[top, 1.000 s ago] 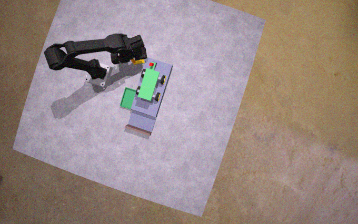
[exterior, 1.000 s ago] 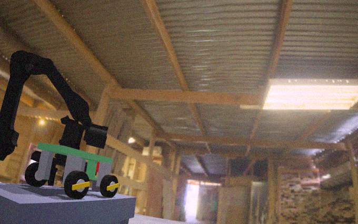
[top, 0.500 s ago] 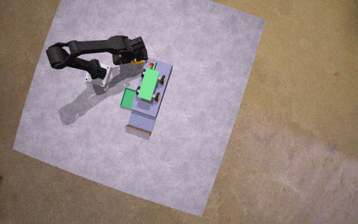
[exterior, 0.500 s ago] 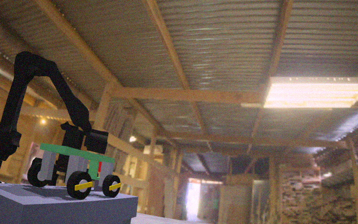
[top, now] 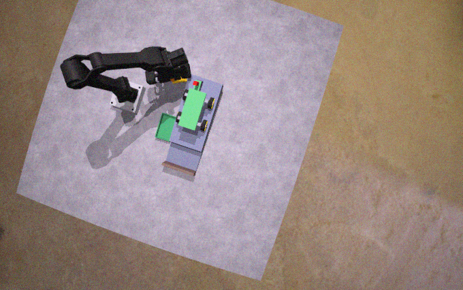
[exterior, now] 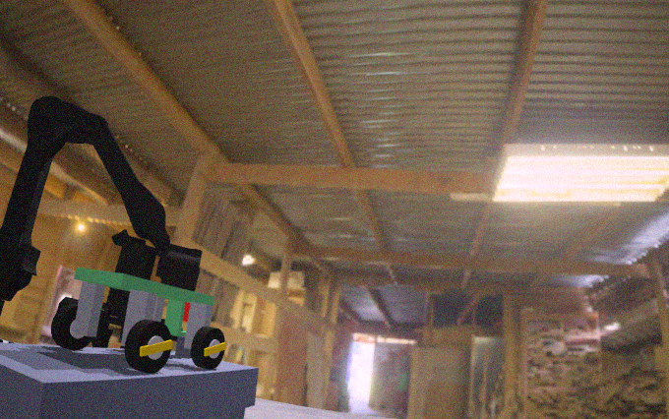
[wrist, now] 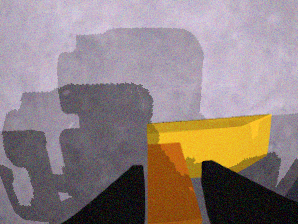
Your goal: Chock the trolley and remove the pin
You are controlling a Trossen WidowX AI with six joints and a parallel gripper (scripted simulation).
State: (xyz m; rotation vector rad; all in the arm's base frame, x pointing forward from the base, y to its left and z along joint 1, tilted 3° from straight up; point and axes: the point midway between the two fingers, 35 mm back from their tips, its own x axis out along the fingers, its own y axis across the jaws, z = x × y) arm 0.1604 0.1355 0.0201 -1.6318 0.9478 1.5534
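My gripper tip is now 16 cm short of the trolley, 10 cm to the left of it and 8 cm below it. Round my gripper tip: stop pin: 13 cm ahead, 10 cm above; green tray: 22 cm to the right, 4 cm below, 4 cm ahead; yellow chock: 2 cm ahead, 1 cm to the left, 1 cm below.
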